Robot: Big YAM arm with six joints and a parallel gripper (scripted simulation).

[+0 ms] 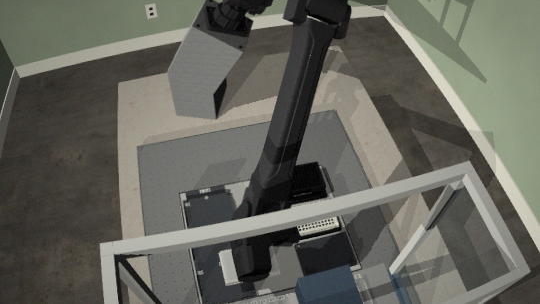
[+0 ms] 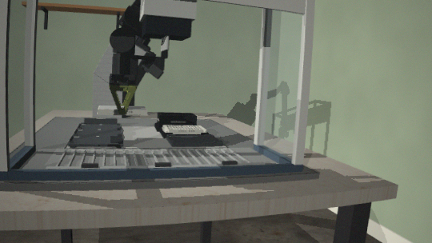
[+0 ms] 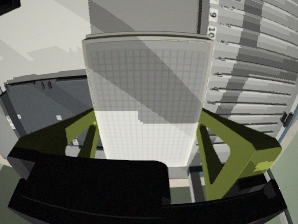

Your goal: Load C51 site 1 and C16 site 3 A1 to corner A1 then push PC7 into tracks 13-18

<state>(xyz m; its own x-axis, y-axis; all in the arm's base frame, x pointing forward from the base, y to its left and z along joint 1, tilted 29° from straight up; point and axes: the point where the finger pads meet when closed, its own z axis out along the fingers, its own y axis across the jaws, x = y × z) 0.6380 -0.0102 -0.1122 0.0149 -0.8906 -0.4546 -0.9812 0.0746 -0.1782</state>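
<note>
My hand is 230 mm past the nest S1, 190 mm to the right of it and 90 mm above it. Also, from my hand: white block: right at my hand; frame post: 300 mm ahead, 210 mm to the right, 160 mm above; dark carrier PC7: 100 mm behind, 80 mm below, 70 mm to the right.
</note>
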